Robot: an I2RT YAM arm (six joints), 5 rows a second.
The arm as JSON. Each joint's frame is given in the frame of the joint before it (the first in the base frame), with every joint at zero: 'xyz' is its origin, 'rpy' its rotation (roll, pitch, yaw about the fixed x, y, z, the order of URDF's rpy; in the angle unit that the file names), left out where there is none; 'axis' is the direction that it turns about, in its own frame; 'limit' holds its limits. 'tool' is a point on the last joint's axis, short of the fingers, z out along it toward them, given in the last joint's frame.
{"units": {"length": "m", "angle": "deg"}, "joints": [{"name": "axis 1", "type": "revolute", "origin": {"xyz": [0.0, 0.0, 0.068]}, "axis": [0.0, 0.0, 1.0], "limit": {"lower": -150.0, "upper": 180.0}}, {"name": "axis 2", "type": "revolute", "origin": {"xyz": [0.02, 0.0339, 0.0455]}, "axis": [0.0, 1.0, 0.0], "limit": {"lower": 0.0, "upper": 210.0}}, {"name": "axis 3", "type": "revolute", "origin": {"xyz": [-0.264, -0.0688, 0.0]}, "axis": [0.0, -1.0, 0.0], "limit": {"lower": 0.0, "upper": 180.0}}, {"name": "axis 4", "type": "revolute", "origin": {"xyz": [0.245, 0.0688, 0.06]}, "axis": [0.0, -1.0, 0.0], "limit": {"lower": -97.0, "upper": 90.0}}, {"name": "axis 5", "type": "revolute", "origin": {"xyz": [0.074, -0.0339, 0.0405]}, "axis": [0.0, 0.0, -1.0], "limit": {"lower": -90.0, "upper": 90.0}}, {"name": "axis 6", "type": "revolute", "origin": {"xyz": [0.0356, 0.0, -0.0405]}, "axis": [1.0, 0.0, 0.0], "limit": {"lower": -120.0, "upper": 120.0}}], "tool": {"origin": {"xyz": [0.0, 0.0, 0.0], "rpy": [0.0, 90.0, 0.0]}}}
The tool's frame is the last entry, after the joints.
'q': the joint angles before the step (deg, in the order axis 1, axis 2, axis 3, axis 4, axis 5, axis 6). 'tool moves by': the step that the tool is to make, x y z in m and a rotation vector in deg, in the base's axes. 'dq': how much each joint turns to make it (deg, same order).
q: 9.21, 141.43, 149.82, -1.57, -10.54, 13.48
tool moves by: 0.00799, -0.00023, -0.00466, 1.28, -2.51, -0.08
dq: -0.15, 3.63, 4.47, 2.00, 0.06, 0.88
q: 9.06, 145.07, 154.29, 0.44, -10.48, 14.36
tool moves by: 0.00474, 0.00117, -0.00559, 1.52, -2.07, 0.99
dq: -0.01, 1.59, 0.54, 3.59, -0.75, 1.37
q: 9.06, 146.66, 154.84, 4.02, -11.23, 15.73
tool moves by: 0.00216, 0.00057, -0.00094, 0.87, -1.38, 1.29
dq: -0.05, 1.61, 2.15, 1.15, -1.16, 0.95
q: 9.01, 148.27, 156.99, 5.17, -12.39, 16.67
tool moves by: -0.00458, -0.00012, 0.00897, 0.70, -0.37, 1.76
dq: -0.04, -0.91, 0.12, -0.30, -1.58, 1.08
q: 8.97, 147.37, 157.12, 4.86, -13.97, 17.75
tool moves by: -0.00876, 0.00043, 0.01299, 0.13, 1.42, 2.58
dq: 0.04, -2.26, -0.65, -2.74, -2.38, 0.99
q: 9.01, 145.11, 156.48, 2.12, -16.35, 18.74
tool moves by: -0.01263, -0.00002, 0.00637, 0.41, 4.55, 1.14
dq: 0.16, -6.27, -8.49, -1.83, -0.74, 1.35
